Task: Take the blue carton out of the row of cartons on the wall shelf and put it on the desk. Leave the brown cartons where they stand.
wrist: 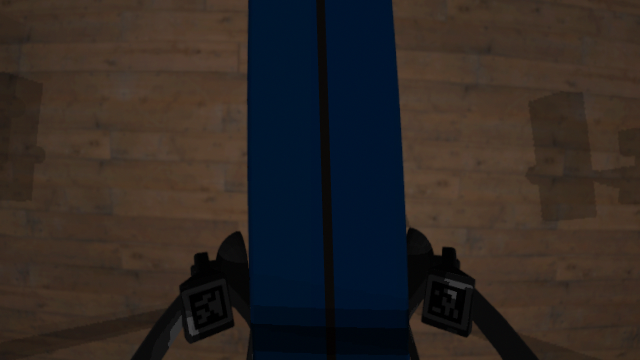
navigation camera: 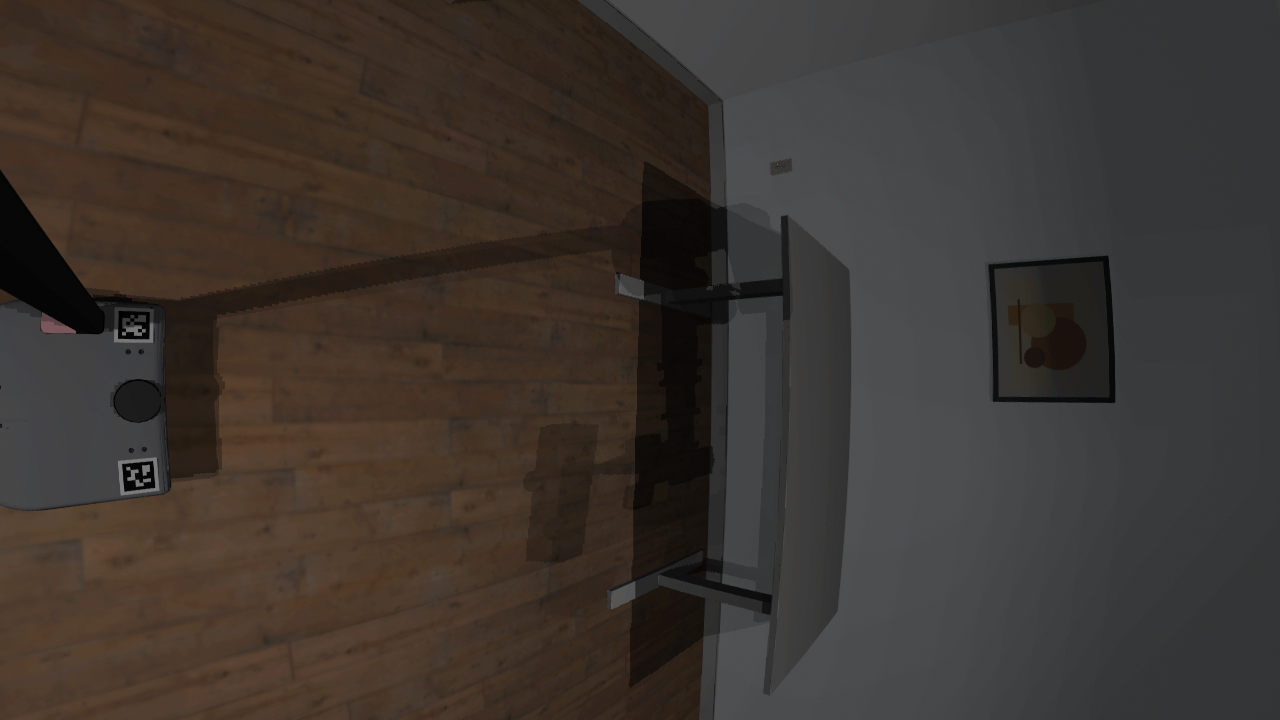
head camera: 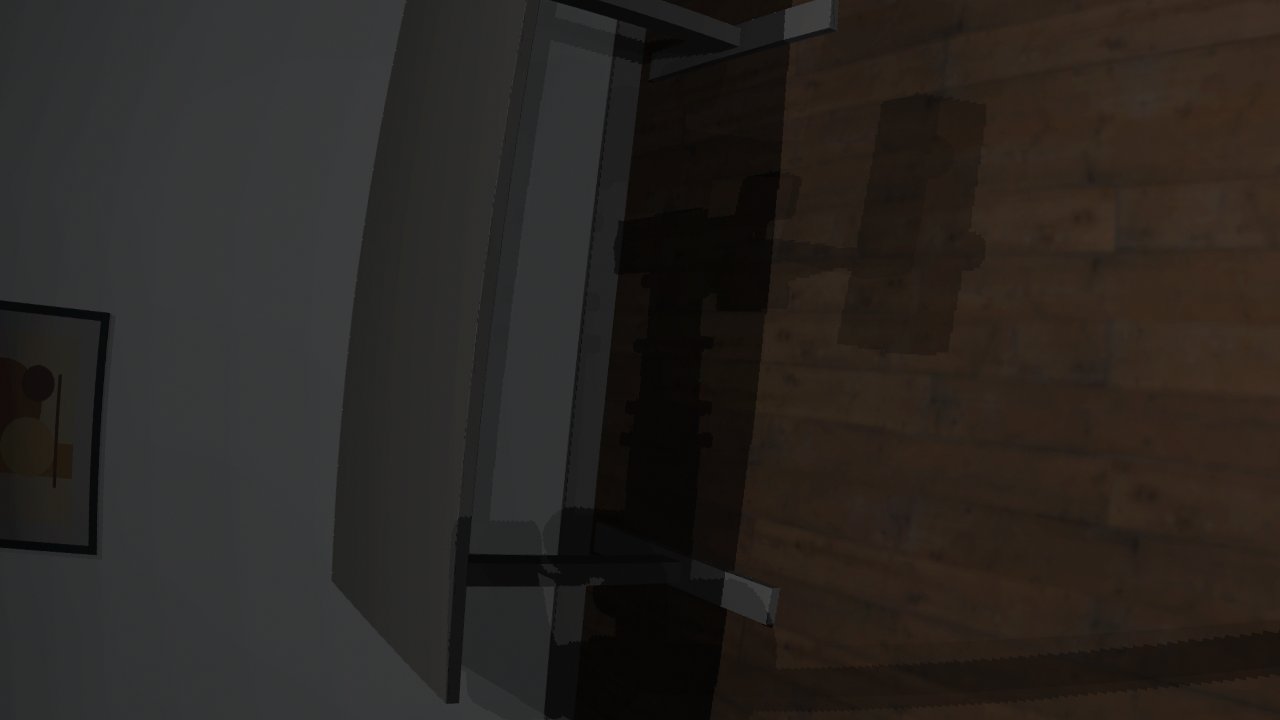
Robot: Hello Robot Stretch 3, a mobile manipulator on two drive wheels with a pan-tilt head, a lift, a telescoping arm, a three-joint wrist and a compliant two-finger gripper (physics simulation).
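Pixels of known places: robot's base, link origin: (navigation camera: 137, 397).
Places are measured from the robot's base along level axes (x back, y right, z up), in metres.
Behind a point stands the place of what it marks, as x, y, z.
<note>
The blue carton (wrist: 287, 165) @(0.009, 0.329, 1.016), with a dark stripe along it, fills the middle of the wrist view. My gripper (wrist: 324, 256) @(0.022, 0.273, 0.946) is shut on it, with one fingertip against each long side; floor shows beyond the carton on both sides. The desk has a pale top (head camera: 429, 340) @(-1.621, 0.106, 0.720) (navigation camera: 816, 447) @(-1.682, 0.248, 0.720) and dark legs with light feet, and stands along the wall in the head and navigation views. No carton shows on the part of the desk top in view. The wall shelf and the brown cartons do not show in these views.
My base (navigation camera: 71, 420) @(0.094, 0.027, 0.160) stands on the wooden floor (head camera: 1118, 402) @(-0.726, 0.072, 0.000) (navigation camera: 358, 501) @(-0.465, 0.284, 0.001) (wrist: 125, 150) @(-0.678, 0.335, 0.000), apart from the desk. A framed picture (head camera: 49, 420) @(-2.215, -0.127, 1.433) (navigation camera: 1054, 335) @(-2.216, -0.130, 1.542) hangs on the wall above the desk. A socket (navigation camera: 781, 166) @(-2.276, -1.015, 0.406) is on the wall. Shadows of the robot fall on the floor and under the desk.
</note>
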